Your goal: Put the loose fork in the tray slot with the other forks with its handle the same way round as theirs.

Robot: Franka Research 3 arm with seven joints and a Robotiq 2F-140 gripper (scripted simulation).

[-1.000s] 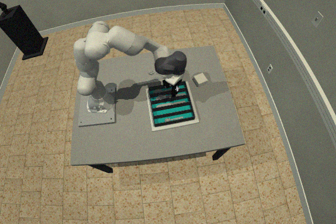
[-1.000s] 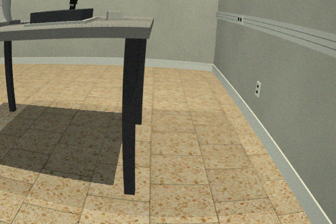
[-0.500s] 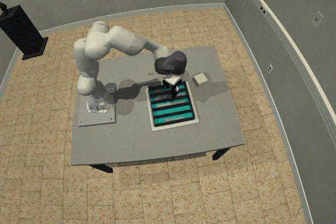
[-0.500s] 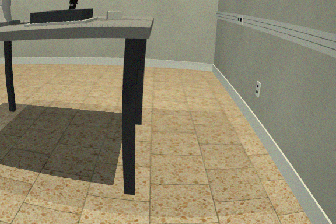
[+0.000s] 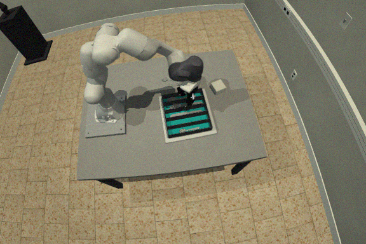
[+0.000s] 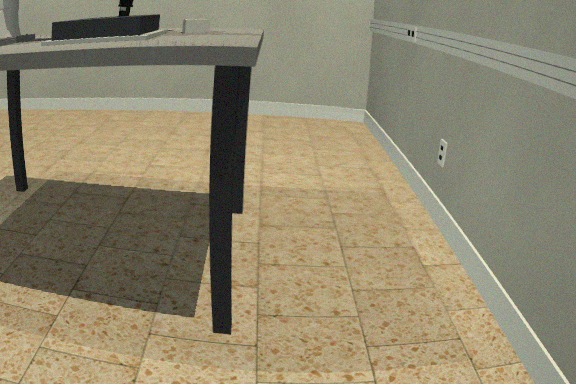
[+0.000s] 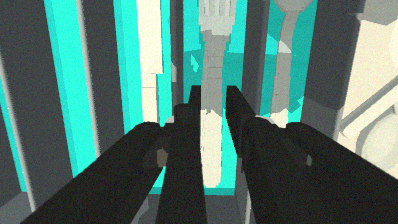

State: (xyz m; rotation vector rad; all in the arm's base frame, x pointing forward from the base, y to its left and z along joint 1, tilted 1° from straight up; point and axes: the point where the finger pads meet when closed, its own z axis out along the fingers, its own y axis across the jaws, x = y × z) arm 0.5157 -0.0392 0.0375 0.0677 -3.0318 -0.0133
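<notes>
Right now the knife is 1 cm behind my hand, 6 cm to the right of it and 4 cm below it. Also, from my hand: white box: 23 cm ahead, 11 cm to the left, 4 cm below.
</notes>
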